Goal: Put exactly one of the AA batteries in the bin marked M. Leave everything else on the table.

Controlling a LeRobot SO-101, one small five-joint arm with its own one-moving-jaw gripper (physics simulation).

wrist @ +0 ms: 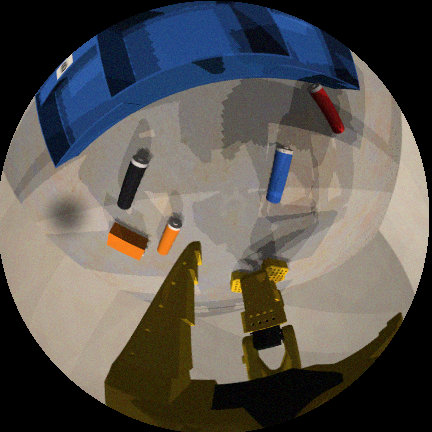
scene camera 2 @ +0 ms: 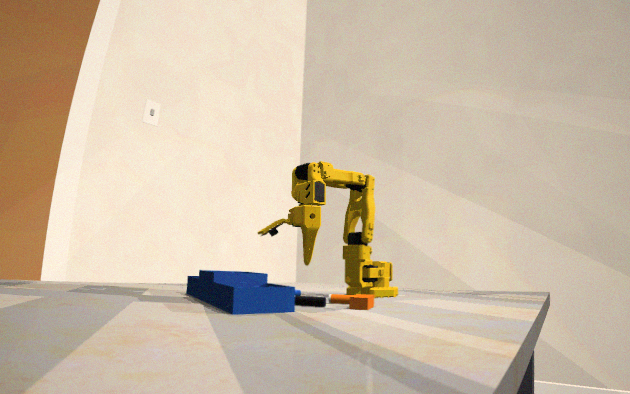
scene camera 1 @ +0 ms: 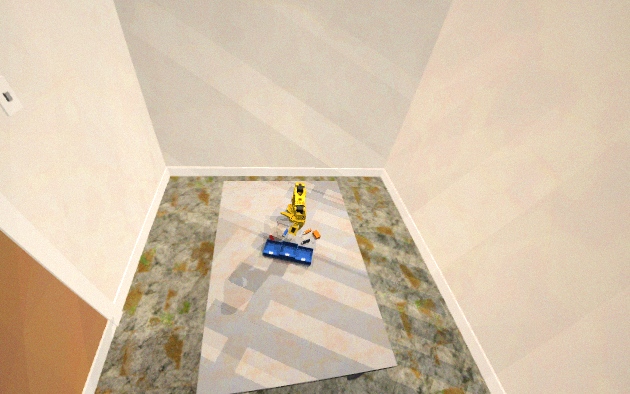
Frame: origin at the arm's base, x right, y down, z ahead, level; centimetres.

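Seen in the pictures: end effector, tool point: (wrist: pixel 200 249) (scene camera 2: pixel 306 262) (scene camera 1: pixel 298 229); arm's base, origin of the base link: (wrist: pixel 254 270).
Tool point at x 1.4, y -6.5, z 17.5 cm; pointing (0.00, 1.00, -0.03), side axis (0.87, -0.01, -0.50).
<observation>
Offsets run from my tool point to a thing's middle. Level surfaces: height alone.
My gripper (scene camera 1: pixel 288 222) (scene camera 2: pixel 283 248) (wrist: pixel 298 281) is fully open and empty, held above the table on the arm's side of the bins. A blue battery @(dx +6.5, dy +5.8, dz -2.2 cm) (scene camera 1: pixel 285 232) (wrist: pixel 279 175) lies ahead of the jaws, right of centre in the wrist view. A red battery @(dx +13.8, dy +5.8, dz +1.6 cm) (scene camera 1: pixel 271 237) (wrist: pixel 328 110) lies near the bins' right end there. A black battery @(dx -4.3, dy +5.8, dz +4.2 cm) (scene camera 1: pixel 305 242) (scene camera 2: pixel 311 301) (wrist: pixel 133 182) lies at the left. A shorter, thinner orange battery @(dx -6.0, dy +5.8, dz -2.4 cm) (scene camera 1: pixel 307 231) (scene camera 2: pixel 341 299) (wrist: pixel 169 237) lies near the fixed jaw's tip in that view. The blue three-bin tray @(dx +5.9, dy +4.2, dz +10.9 cm) (scene camera 2: pixel 264 299) (wrist: pixel 165 82) has white labels; their letters are unreadable.
An orange block @(dx -11.0, dy +5.6, dz -0.1 cm) (scene camera 1: pixel 316 234) (scene camera 2: pixel 361 302) (wrist: pixel 127 241) lies beside the orange battery. The yellow arm base (scene camera 2: pixel 354 267) stands behind the batteries. The table @(dy +6.5 cm) (scene camera 1: pixel 325 320) extends beyond the bins, with striped shadows across it.
</observation>
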